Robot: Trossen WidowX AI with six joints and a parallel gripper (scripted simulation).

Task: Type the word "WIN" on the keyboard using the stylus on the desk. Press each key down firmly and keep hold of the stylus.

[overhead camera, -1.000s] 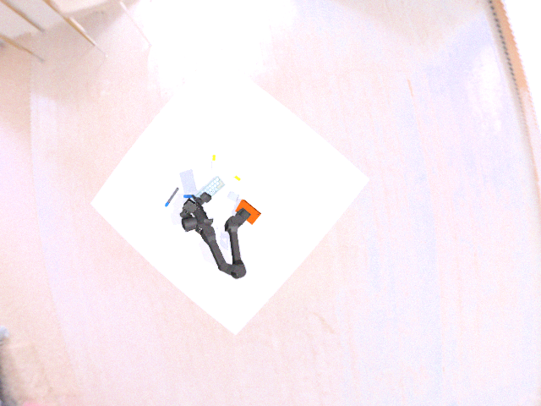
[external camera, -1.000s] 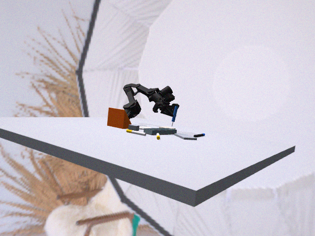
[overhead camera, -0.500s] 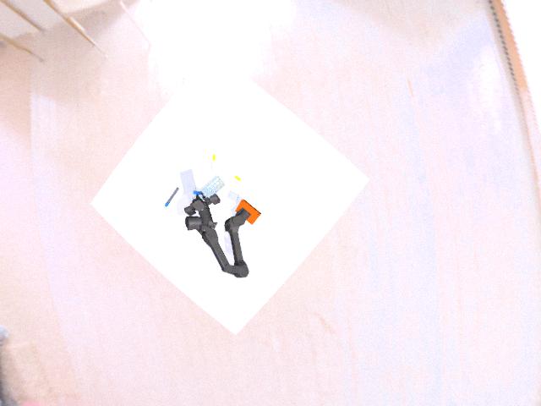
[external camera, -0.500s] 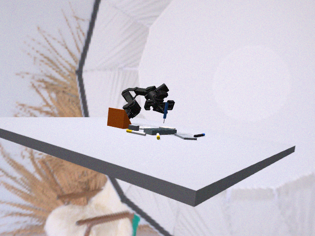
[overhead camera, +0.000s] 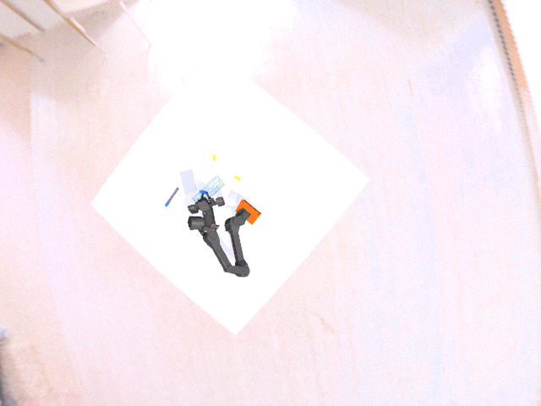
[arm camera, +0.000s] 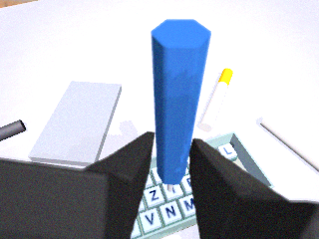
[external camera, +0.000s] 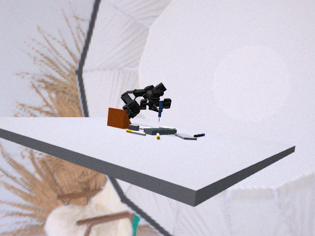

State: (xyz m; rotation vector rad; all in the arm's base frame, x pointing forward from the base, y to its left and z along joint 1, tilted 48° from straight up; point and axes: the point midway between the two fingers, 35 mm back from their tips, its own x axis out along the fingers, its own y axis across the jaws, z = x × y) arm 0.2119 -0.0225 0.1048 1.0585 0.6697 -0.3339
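My gripper tip is now 110 mm above the W key, 40 mm to the left of it and 10 mm past it. The rest, counted from my gripper tip: flat grey block 160 mm ahead, 120 mm below, 40 mm to the left; blue stylus 20 mm below.
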